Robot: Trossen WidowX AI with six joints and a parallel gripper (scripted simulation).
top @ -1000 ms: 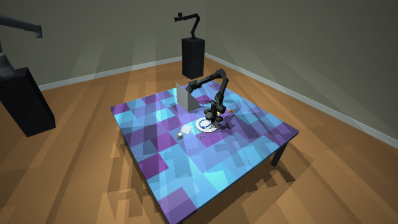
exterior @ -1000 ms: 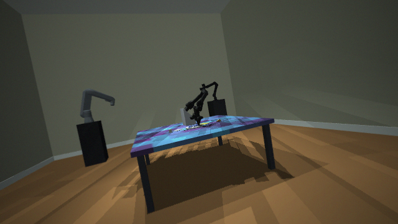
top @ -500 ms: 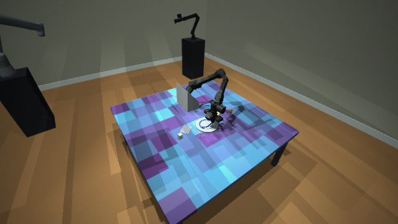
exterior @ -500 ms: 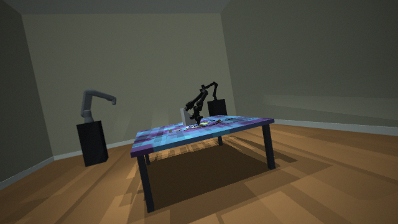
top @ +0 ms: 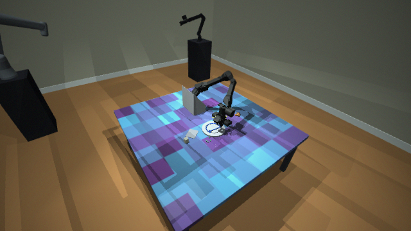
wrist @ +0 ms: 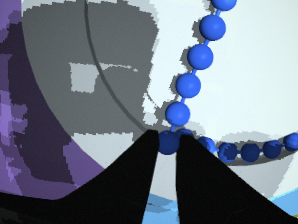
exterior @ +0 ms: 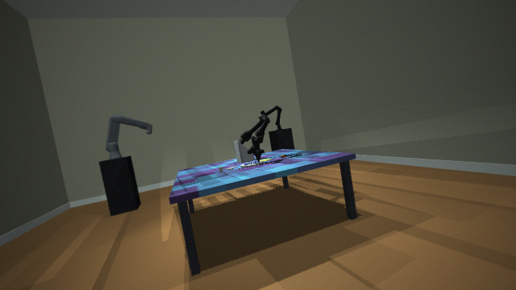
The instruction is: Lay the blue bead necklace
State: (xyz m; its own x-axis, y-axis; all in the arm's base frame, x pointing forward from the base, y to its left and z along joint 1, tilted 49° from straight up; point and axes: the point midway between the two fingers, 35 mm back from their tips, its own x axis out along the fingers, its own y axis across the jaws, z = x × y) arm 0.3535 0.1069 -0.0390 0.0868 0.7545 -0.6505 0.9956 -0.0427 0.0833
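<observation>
The round white bead board lies 30 mm behind my gripper tip, 60 mm to the right of it and 10 mm below it. Also, from my gripper tip: cream cube: 40 mm behind, 330 mm to the right; then yellow patch: 130 mm behind, 110 mm to the left, 20 mm below; then flat grey square: 90 mm behind, 240 mm to the right, 20 mm below.
</observation>
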